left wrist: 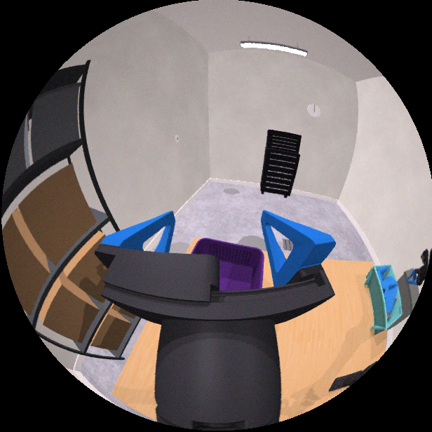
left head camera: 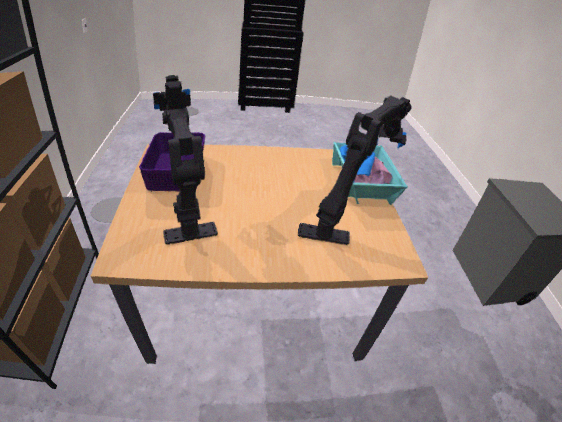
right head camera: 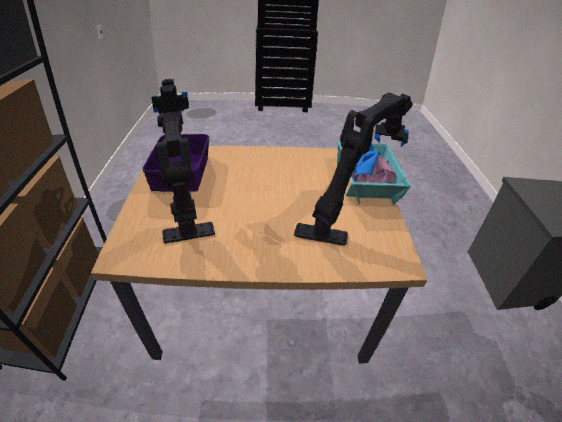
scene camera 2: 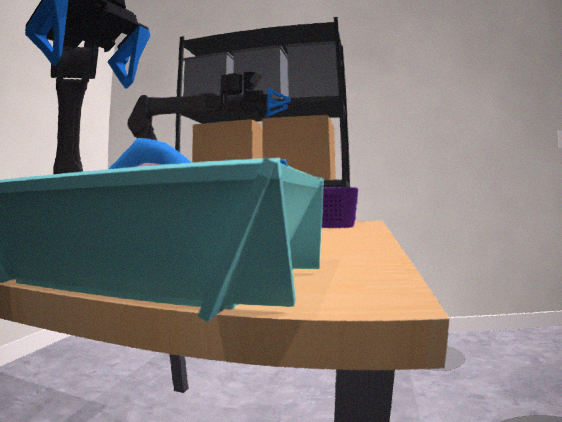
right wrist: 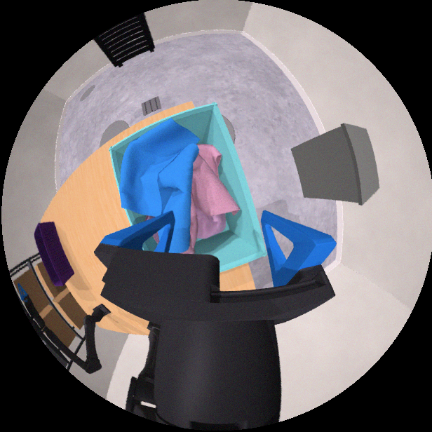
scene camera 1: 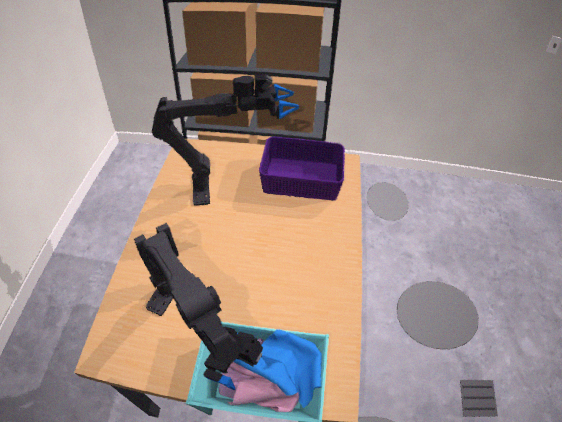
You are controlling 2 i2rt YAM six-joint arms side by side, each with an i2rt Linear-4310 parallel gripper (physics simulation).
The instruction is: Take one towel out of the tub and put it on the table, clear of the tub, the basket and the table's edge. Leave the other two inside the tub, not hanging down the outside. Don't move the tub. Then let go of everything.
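Observation:
The teal tub (left head camera: 376, 192) (right head camera: 378, 191) (scene camera 2: 140, 235) (right wrist: 245, 215) stands at the table's right edge in the head views. A crumpled blue towel (right head camera: 367, 162) (scene camera 1: 290, 360) (right wrist: 155, 170) lies inside, partly over a pink towel (right head camera: 382, 172) (scene camera 1: 260, 392) (right wrist: 210, 185). Mauve-pink cloth shows beneath; whether it is a separate towel I cannot tell. My right gripper (right head camera: 390, 142) (scene camera 2: 91, 75) (right wrist: 217, 215) is open and empty above the tub, pointing down. My left gripper (scene camera 1: 295, 100) (left wrist: 217, 215) is open and empty, raised high beyond the purple basket.
The empty purple basket (left head camera: 150, 175) (scene camera 1: 300, 186) (right wrist: 54, 252) stands at the far left of the table in the head views. A shelf with boxes stands off the table's left end, and a grey bin (left head camera: 505, 240) (right head camera: 520, 240) stands on the floor at the right.

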